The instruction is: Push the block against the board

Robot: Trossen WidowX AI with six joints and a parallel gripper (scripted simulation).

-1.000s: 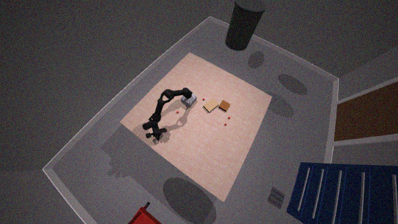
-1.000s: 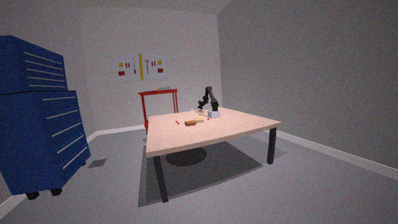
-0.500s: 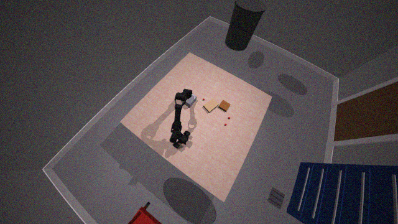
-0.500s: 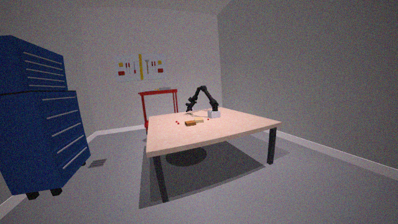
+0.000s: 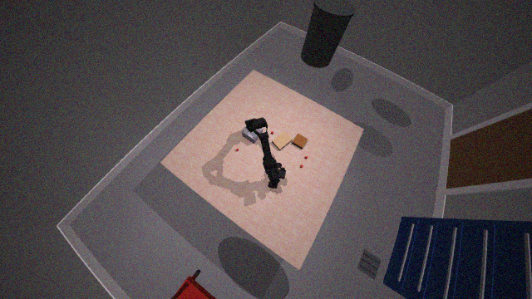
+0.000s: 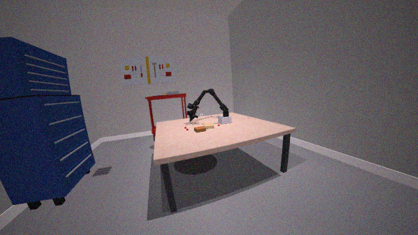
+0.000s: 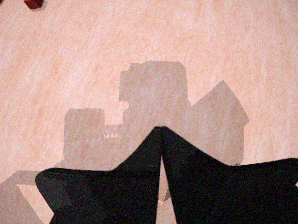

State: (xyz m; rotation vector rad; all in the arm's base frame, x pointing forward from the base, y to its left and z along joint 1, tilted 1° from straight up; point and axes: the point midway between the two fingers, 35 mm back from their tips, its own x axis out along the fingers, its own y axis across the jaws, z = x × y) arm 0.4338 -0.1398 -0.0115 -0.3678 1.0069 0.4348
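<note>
Now: gripper tip 21 cm past the pale tan flat piece, 26 cm to the right of it and 1 cm above it. Round my gripper tip: square block (10 cm behind, 37 cm to the left, 1 cm below).
</note>
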